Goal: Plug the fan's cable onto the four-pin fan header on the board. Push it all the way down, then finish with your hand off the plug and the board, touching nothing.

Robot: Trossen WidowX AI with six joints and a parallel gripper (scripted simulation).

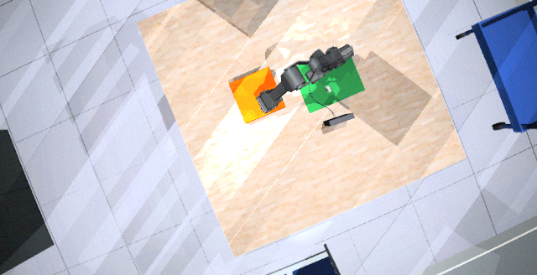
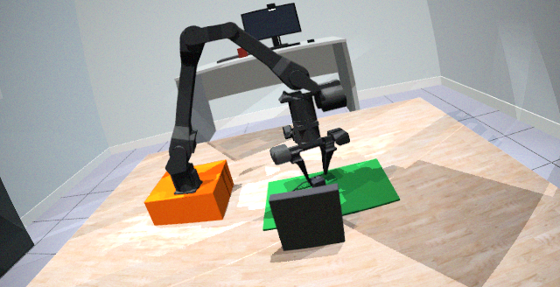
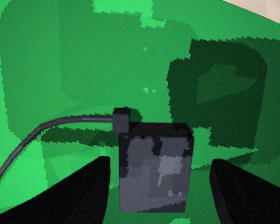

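The black plug is 10 mm to the right of my gripper tip and 10 mm below it. Also, from my gripper tip: dark square fan 10 mm ahead, 240 mm to the right, 40 mm above; green board 30 mm ahead, 40 mm to the right, 40 mm below.
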